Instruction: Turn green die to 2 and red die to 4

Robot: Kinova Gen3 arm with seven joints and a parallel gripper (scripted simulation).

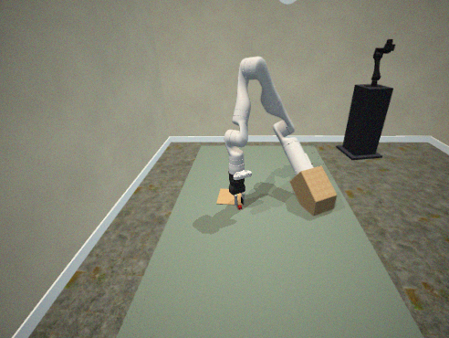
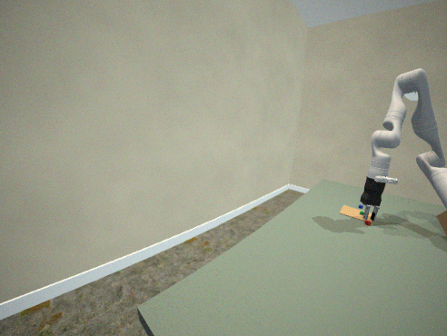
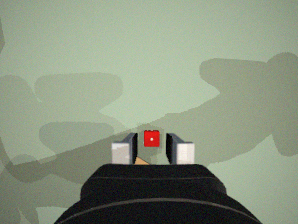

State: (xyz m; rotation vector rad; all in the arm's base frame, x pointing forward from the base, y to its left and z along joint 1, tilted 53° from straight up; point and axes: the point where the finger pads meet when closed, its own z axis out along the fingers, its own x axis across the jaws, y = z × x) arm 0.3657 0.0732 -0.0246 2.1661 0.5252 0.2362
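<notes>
Right now the red die is 30 mm below my hand. The rest, counted from my hand: tan mat: 30 mm ahead, 100 mm to the right, 40 mm below; then blue die: 10 mm behind, 220 mm to the right, 30 mm below; then green die: 10 mm ahead, 100 mm to the right, 30 mm below.
</notes>
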